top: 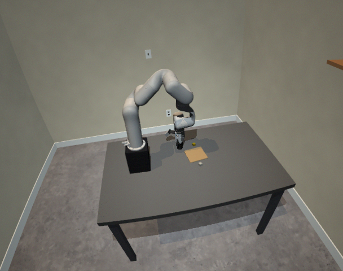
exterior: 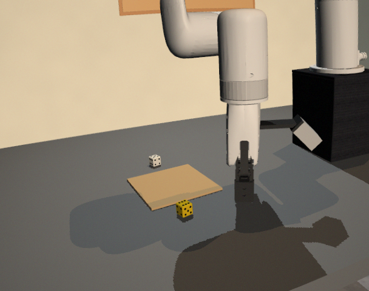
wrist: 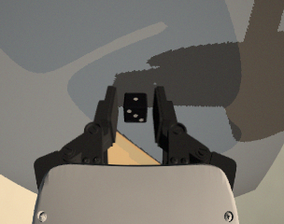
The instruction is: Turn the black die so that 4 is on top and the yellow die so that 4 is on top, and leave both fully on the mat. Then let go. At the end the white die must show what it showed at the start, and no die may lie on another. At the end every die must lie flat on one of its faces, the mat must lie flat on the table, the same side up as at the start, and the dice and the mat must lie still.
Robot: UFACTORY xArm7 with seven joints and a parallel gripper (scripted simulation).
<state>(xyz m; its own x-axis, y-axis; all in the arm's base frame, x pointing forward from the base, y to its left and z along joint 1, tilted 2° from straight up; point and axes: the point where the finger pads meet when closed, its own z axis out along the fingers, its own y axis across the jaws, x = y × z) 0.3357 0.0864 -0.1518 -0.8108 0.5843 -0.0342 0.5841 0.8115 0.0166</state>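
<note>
Right now the black die is 2 cm below my hand and 1 cm ahead of it. Also, from my hand: tan mat: 12 cm to the right, 9 cm ahead, 2 cm below; then yellow die: 11 cm ahead, 2 cm below, 1 cm to the right; then white die: 24 cm to the right, 8 cm ahead, 2 cm below.
</note>
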